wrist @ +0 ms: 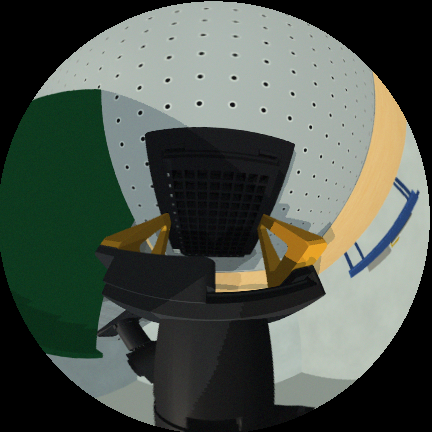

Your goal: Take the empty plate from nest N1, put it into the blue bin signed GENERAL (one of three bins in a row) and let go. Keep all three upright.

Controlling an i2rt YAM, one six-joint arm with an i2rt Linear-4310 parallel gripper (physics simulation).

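Frame: origin at the arm's base, x ahead, y left, z up, level; metres.
Where they show: gripper, fingertip midpoint: [213, 217]; arm's base, link origin: [123, 319].
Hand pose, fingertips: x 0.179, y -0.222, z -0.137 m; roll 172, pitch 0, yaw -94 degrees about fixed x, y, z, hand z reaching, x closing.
Each offset is from my fingertips to the top centre of the thing. "spot": to the spot under its first point.
A black, gridded, plate-like thing @(dx +0.004, dy -0.004, dz +0.014 m) [216, 200] lies in the middle of the wrist view, inside a black surround with a broad far rim. The plate and its nest are hard to tell apart in the dark, and no N1 label is readable. My gripper [213, 217] is open, with one orange fingertip on each side of the near part of this black thing. Whether the fingers touch it, and their exact height over it, cannot be told. No blue bin with a readable GENERAL sign shows in this view.
A large dark green surface @(spot: dx +0.075, dy +0.102, dz +0.069 m) [55, 215] fills the left side and casts a shadow. The grey perforated table top [250, 45] has a light wooden edge [387, 135] at the right. Beyond that edge is a blue rail-like frame [392, 236]. A small black device [131, 334] shows at the lower left.
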